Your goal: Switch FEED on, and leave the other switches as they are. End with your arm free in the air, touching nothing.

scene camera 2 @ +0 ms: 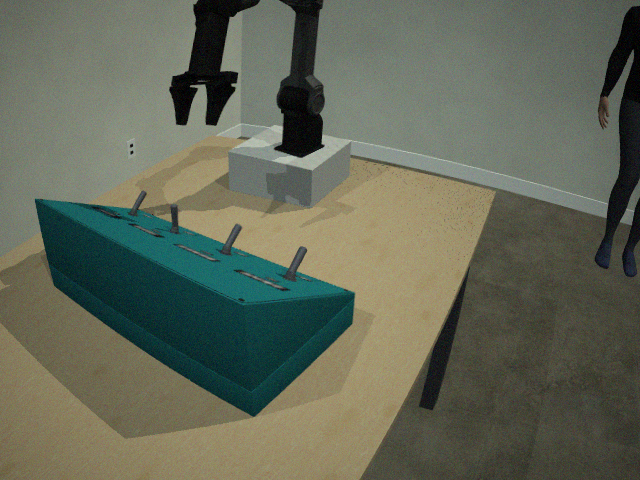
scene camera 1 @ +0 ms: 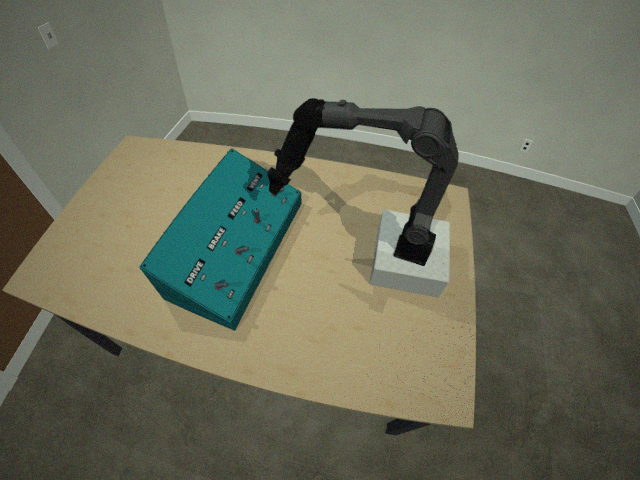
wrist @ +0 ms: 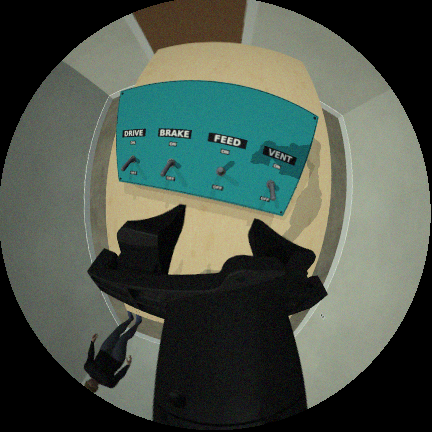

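The teal switch box [scene camera 1: 188, 222] [scene camera 2: 149, 299] [wrist: 200, 107] carries four labelled levers. The FEED lever [scene camera 1: 256, 215] [scene camera 2: 174, 219] [wrist: 220, 171] stands at a different tilt from the others: nearly upright in scene camera 2, and pointing almost at the lens in the wrist view. The VENT lever [scene camera 2: 138, 203] [wrist: 271, 190], BRAKE lever [scene camera 1: 241, 250] [scene camera 2: 232, 238] [wrist: 169, 167] and DRIVE lever [scene camera 1: 221, 284] [scene camera 2: 296, 263] [wrist: 129, 163] lean toward OFF. My gripper [scene camera 1: 274, 192] [scene camera 2: 196, 124] [wrist: 218, 220] is open and empty, in the air well above the levers, touching nothing; it hides the VENT lever in scene camera 1.
The arm stands on a pale block [scene camera 1: 409, 279] [scene camera 2: 268, 178] on the wooden table [scene camera 1: 330, 356] [scene camera 2: 408, 248] [wrist: 230, 60]. The arm's shadow falls across the VENT end of the box. A person [scene camera 2: 622, 149] [wrist: 112, 352] stands on the floor beyond the table.
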